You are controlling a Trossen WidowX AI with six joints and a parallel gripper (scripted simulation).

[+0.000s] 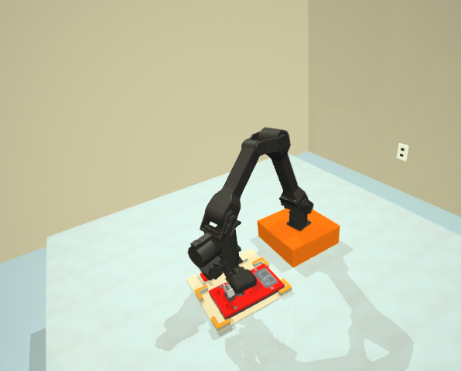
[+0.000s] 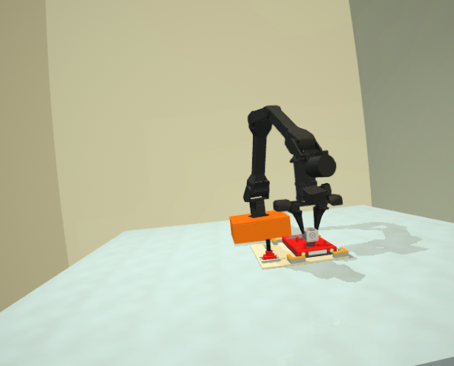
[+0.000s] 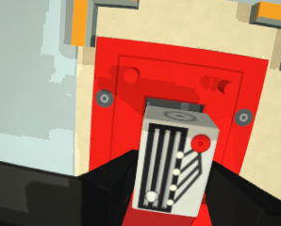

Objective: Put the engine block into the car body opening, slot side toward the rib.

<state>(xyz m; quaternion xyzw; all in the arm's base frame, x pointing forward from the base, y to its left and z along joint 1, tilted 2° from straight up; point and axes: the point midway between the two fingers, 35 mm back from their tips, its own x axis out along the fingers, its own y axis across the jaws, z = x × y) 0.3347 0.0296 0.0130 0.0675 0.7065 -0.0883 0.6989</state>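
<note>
My gripper tip is now 130 mm to the left of the black post, 20 mm above it and 10 mm short of it. From my gripper tip the other things lie so: engine block: 10 mm below.
</note>
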